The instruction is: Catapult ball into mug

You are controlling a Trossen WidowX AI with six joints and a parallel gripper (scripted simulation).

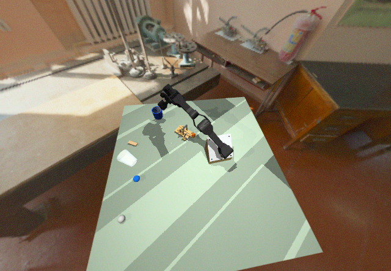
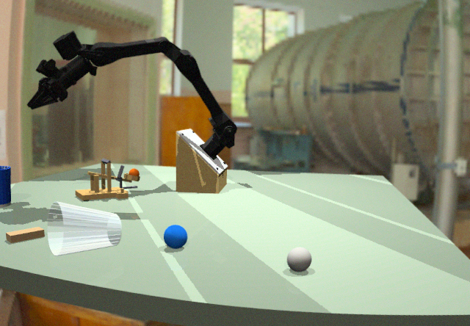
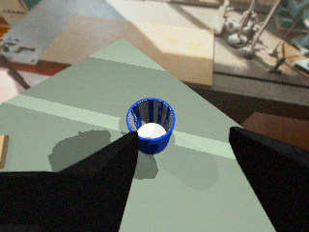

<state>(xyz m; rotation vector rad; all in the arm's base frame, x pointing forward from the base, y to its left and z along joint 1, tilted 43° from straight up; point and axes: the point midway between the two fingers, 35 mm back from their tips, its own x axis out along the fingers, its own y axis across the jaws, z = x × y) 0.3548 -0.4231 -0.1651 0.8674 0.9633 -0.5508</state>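
Right now the orange ball is 25 cm to the left of my gripper tip, 20 cm below it and 19 cm behind it. The rest, counted from my gripper tip: blue mug 23 cm below, 9 cm ahead, 6 cm to the right; wooden catapult 21 cm to the left, 21 cm below, 14 cm behind; small wooden block 32 cm ahead, 25 cm below, 20 cm to the left.
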